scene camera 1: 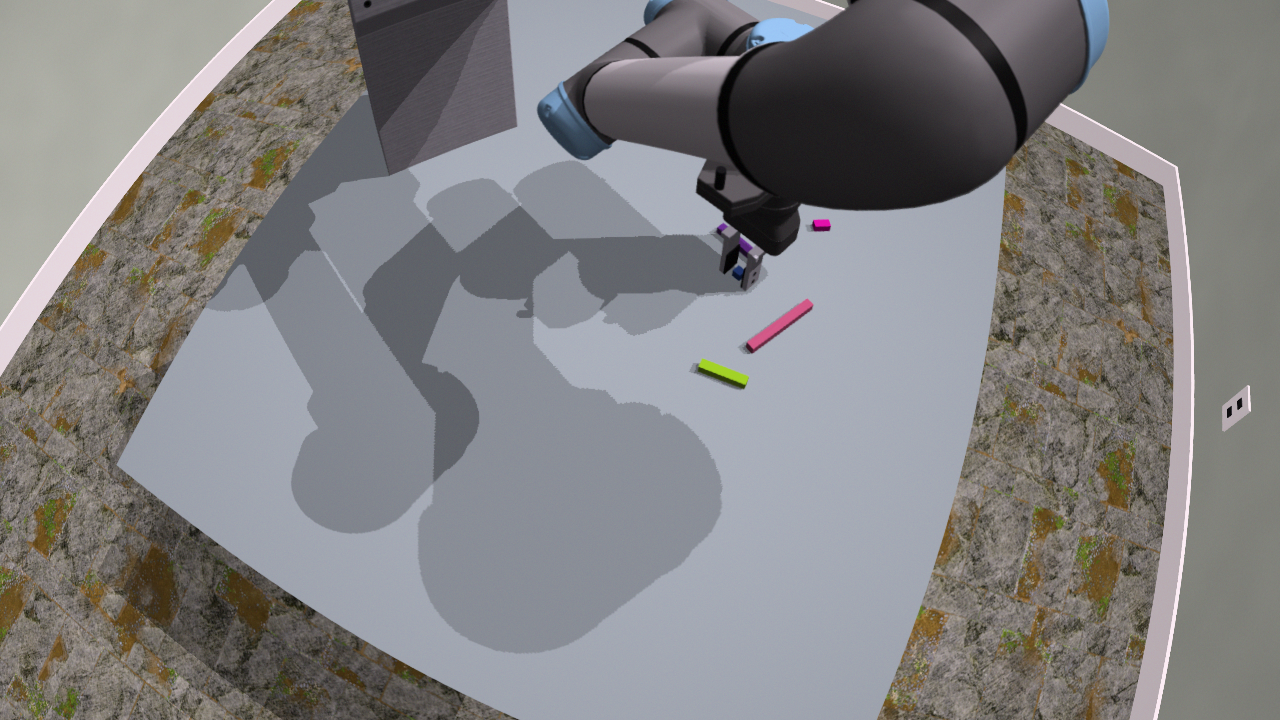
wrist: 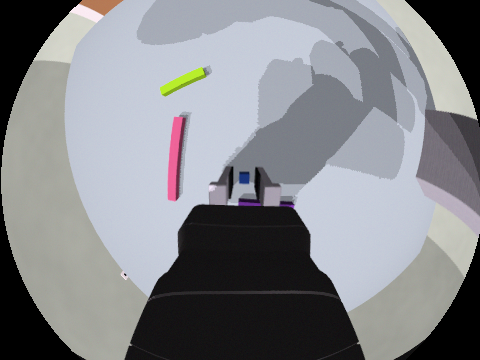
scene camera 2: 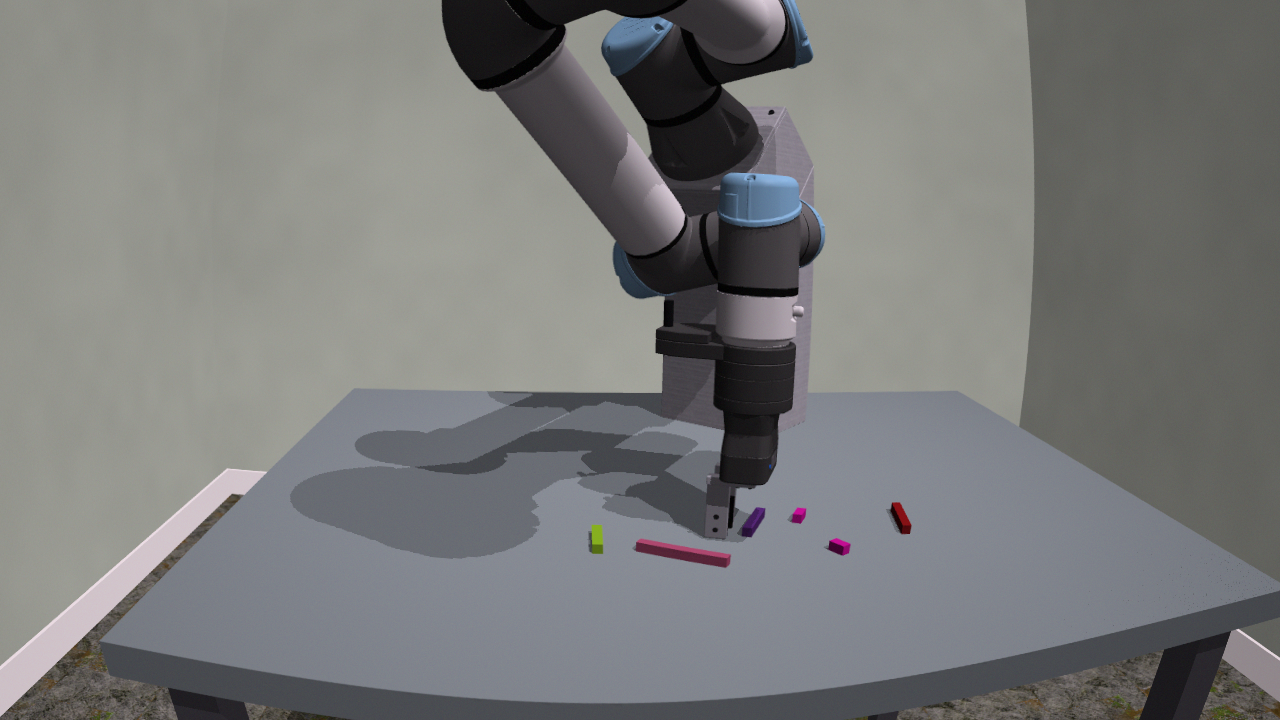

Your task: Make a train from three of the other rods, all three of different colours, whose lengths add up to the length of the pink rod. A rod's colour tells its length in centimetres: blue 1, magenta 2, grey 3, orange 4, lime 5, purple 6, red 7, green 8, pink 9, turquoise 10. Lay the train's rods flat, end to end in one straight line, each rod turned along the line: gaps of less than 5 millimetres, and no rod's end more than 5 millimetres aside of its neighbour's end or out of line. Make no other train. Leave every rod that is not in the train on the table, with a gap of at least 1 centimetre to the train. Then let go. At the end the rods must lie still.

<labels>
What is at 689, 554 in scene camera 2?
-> A pink rod.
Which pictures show my gripper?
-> Scene camera 1, the wrist view and scene camera 2: all of them.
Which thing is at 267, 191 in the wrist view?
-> My gripper.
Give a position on a pink rod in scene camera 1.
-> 788, 319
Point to a pink rod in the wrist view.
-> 178, 126
</labels>
